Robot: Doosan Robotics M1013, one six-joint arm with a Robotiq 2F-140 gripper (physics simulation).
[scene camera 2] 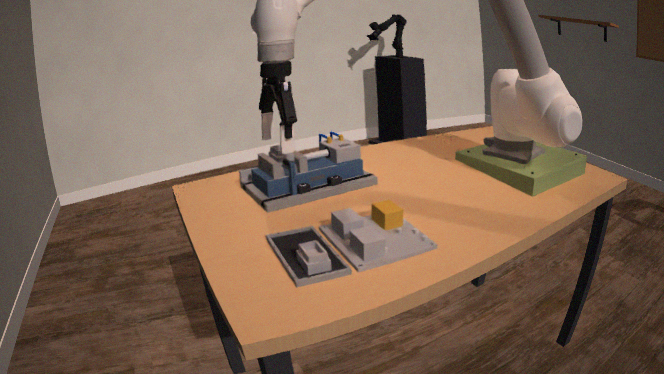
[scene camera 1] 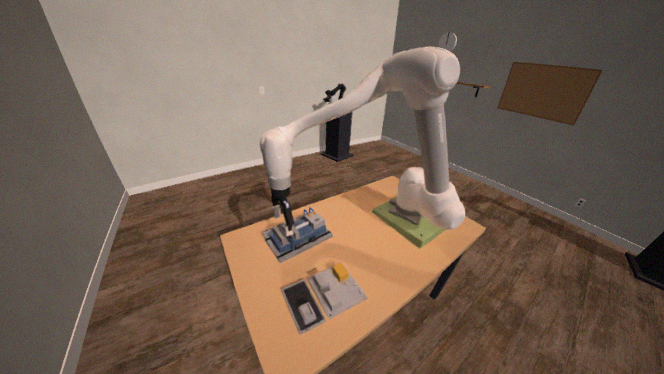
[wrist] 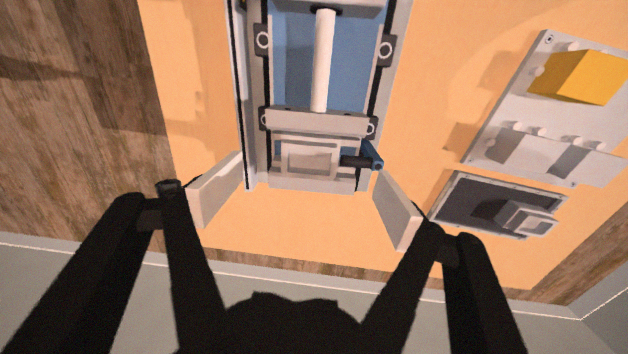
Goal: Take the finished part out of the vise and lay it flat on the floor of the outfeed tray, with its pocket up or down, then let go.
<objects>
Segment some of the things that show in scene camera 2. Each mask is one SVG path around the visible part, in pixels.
The gripper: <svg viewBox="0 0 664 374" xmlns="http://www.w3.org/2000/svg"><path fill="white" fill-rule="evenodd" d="M290 61L276 64L262 63L260 65L260 76L263 78L259 103L262 119L262 140L274 138L274 110L272 107L274 101L276 101L282 121L279 124L281 154L294 152L293 124L297 122L291 82L285 82L285 77L291 75Z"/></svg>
A yellow block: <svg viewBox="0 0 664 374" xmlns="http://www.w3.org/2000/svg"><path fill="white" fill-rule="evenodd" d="M372 203L372 220L382 229L389 230L403 226L403 209L391 200Z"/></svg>
</objects>
